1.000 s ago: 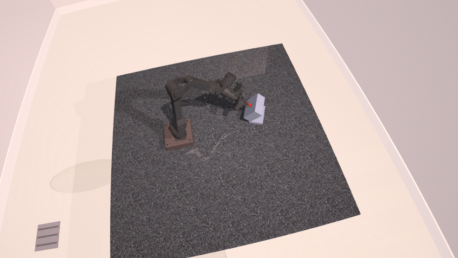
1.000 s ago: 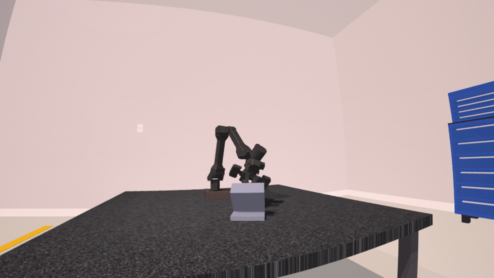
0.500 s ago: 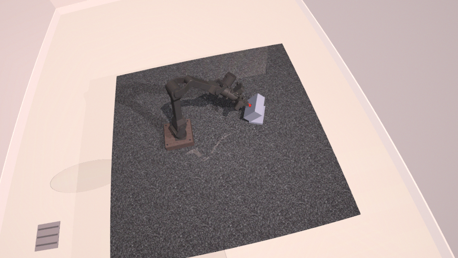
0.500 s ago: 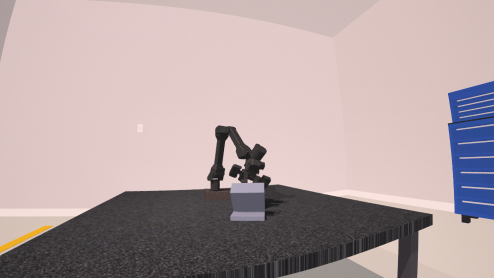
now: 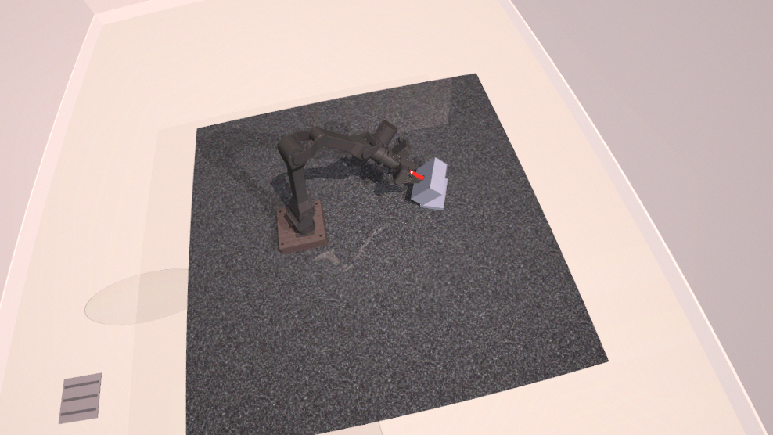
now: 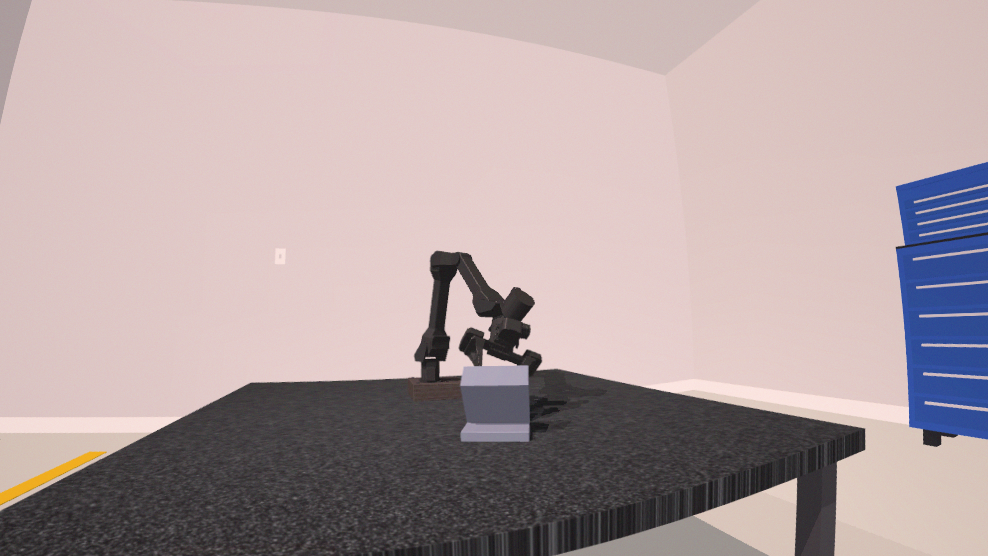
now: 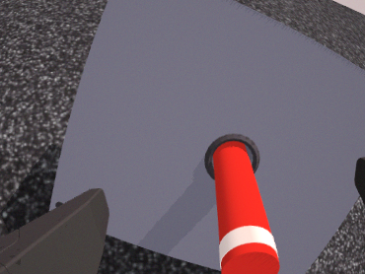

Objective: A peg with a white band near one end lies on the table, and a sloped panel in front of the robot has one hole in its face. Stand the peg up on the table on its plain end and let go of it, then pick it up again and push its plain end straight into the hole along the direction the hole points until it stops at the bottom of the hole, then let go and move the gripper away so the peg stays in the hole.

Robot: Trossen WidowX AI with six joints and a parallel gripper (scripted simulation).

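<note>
Now: the red peg 1 cm behind my gripper tip. Also, from my gripper tip: grey sloped panel (4 cm ahead, 1 cm to the right, 3 cm below).
</note>
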